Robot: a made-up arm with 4 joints. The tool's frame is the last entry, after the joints.
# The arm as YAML. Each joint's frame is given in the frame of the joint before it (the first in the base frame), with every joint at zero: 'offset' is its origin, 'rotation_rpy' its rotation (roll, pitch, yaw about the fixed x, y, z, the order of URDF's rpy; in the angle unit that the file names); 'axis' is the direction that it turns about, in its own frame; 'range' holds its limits. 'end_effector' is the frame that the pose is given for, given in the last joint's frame.
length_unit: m
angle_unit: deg
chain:
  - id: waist
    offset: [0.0, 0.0, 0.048]
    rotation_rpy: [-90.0, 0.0, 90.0]
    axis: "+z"
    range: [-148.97, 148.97]
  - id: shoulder
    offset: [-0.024, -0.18, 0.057]
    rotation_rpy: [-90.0, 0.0, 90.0]
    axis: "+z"
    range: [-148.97, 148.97]
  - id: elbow
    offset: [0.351, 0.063, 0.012]
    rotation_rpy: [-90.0, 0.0, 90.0]
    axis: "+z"
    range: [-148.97, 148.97]
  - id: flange
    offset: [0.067, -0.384, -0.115]
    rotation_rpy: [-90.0, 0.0, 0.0]
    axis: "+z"
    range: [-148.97, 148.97]
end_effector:
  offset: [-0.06, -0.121, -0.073]
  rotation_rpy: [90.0, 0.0, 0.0]
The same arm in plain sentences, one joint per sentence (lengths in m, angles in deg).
The arm has four revolute joints in a row. What follows holds with every joint at zero, and every direction is one of the base frame's.
The first joint lies 0.048 m along +z from the base frame's origin and rotates about -x, from -148.97 to 148.97 deg.
The second joint lies 0.057 m along -x and 0.024 m along -y and 0.18 m along +z from the first joint and rotates about -y, from -148.97 to 148.97 deg.
The third joint lies 0.063 m along +x and 0.012 m along -y and 0.351 m along -z from the second joint and rotates about +z, from -148.97 to 148.97 deg.
The fourth joint lies 0.067 m along +x and 0.384 m along -y and 0.115 m along -z from the third joint and rotates about +y, from -148.97 to 148.97 deg.
The tool frame, which is the frame that the pose is given for, lies 0.06 m along -x and 0.073 m along -y and 0.121 m along +z from the fourth joint; its axes are parallel to the base frame's.

